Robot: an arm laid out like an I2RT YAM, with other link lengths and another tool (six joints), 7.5 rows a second.
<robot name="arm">
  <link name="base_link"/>
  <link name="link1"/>
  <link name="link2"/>
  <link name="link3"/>
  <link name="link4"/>
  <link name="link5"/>
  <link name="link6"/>
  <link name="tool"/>
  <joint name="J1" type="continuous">
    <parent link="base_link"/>
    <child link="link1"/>
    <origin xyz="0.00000 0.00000 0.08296" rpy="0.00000 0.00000 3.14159"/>
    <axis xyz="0 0 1"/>
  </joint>
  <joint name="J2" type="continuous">
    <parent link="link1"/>
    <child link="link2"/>
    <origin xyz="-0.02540 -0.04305 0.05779" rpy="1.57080 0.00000 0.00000"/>
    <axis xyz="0 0 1"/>
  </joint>
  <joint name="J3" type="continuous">
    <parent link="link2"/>
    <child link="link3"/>
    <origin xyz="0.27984 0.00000 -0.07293" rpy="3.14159 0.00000 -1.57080"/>
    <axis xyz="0 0 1"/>
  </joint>
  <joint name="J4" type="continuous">
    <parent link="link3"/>
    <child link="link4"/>
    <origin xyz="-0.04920 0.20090 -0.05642" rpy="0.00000 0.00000 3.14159"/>
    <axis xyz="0 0 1"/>
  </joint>
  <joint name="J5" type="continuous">
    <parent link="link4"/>
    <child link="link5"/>
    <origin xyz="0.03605 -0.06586 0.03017" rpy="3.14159 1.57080 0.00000"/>
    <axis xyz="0 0 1"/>
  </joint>
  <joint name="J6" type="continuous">
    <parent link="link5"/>
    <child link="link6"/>
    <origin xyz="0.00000 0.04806 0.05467" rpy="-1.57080 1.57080 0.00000"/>
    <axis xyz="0 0 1"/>
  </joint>
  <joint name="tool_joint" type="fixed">
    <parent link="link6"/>
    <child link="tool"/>
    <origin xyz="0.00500 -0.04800 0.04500" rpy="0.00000 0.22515 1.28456"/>
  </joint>
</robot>
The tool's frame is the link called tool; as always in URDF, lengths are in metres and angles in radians. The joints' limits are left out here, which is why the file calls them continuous.
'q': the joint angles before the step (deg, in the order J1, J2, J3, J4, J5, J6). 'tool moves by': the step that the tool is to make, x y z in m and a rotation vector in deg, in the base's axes. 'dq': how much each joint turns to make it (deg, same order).
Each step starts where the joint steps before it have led.
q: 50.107, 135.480, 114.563, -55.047, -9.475, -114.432
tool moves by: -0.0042, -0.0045, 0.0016, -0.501, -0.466, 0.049
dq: 0.213, -1.553, -2.608, 0.968, 0.698, -0.005
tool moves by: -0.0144, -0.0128, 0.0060, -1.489, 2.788, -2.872
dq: -0.061, -2.835, -4.171, -1.112, -0.545, 3.042
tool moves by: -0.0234, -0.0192, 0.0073, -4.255, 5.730, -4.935
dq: -0.004, -2.632, -4.310, -4.377, -0.941, 5.198
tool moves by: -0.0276, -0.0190, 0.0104, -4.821, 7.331, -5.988
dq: 0.032, -2.601, -4.431, -5.338, -2.360, 6.218
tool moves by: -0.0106, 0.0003, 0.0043, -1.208, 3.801, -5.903
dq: -0.058, -0.279, -0.594, -1.632, -2.425, 5.908
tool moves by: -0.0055, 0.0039, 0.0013, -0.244, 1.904, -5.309
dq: -0.030, -0.225, -0.593, 0.436, -1.640, 5.391
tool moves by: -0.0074, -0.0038, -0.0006, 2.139, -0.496, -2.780
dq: -0.111, -3.306, -5.421, 4.892, -1.093, 2.752
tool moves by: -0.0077, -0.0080, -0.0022, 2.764, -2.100, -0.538
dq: 0.016, -4.289, -6.855, 6.213, -0.152, 0.585
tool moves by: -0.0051, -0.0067, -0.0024, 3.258, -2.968, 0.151
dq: 0.002, -4.066, -6.084, 6.368, 0.174, -0.173
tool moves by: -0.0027, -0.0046, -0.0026, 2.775, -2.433, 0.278
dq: -0.106, -2.920, -4.489, 5.132, 0.023, -0.412
